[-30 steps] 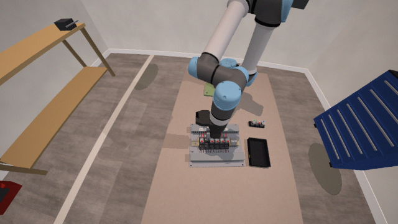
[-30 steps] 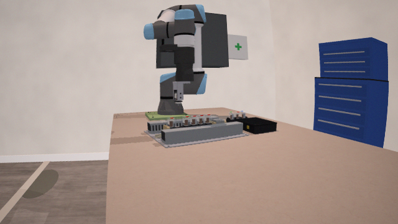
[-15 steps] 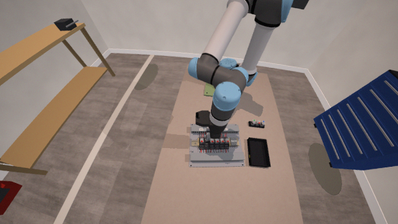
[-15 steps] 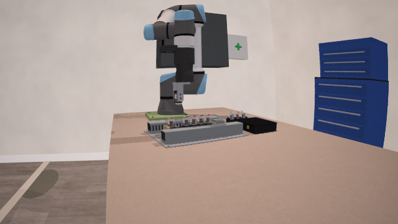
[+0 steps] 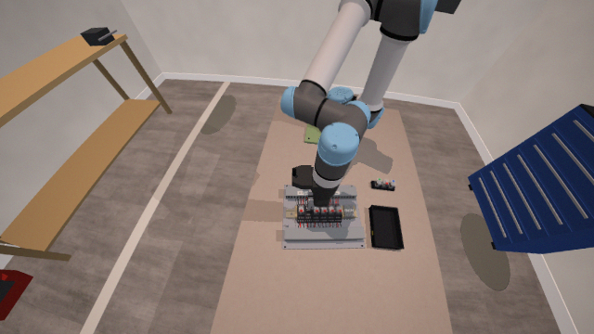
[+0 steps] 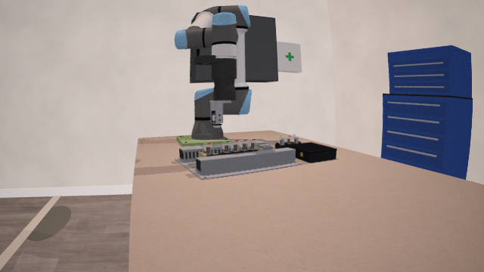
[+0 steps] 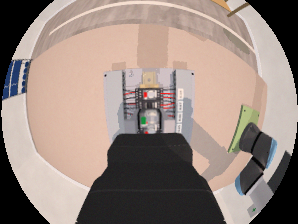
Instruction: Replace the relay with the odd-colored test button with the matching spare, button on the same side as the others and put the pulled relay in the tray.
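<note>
Right now my hand is 32 cm to the right of the black tray, 13 cm above it and 1 cm past it. The rest, counted from my hand: grey panel 14 cm below, 6 cm to the left, 1 cm behind; black spare holder 32 cm to the left, 20 cm behind, 13 cm below.
</note>
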